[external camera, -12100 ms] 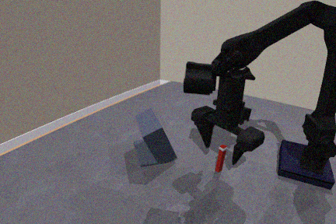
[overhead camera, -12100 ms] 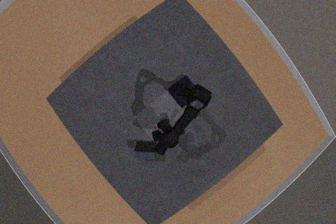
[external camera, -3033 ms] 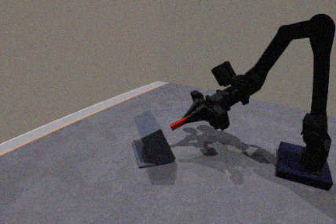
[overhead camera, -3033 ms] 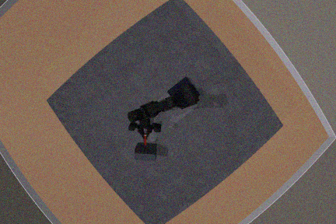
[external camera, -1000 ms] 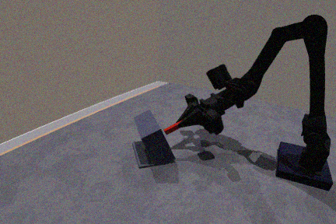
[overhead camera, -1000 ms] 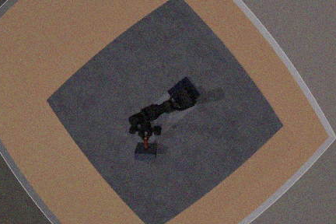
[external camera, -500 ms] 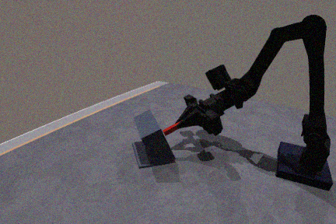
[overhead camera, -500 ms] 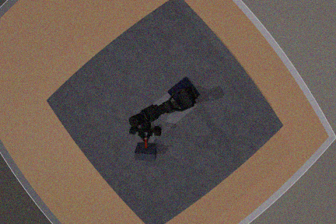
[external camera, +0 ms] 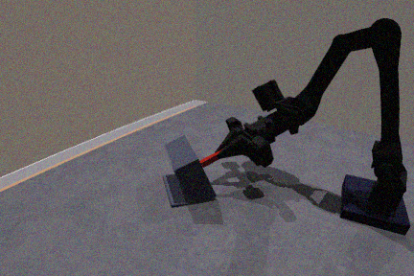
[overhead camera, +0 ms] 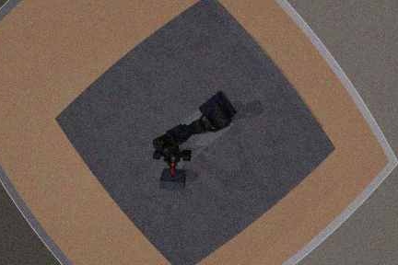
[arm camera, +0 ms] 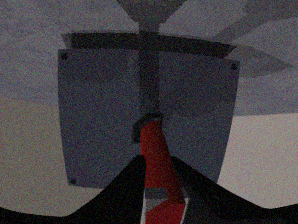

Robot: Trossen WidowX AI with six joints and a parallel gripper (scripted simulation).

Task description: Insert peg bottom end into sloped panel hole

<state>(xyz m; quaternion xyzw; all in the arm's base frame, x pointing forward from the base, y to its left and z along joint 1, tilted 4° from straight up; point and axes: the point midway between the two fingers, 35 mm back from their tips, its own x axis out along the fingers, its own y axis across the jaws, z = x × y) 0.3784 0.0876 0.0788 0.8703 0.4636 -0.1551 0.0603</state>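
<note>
The sloped grey panel is 40 mm ahead of my gripper tip, 50 mm to the left of it and 30 mm below it. Round my gripper tip: red peg (10 mm behind, 10 mm to the right, 10 mm above).
</note>
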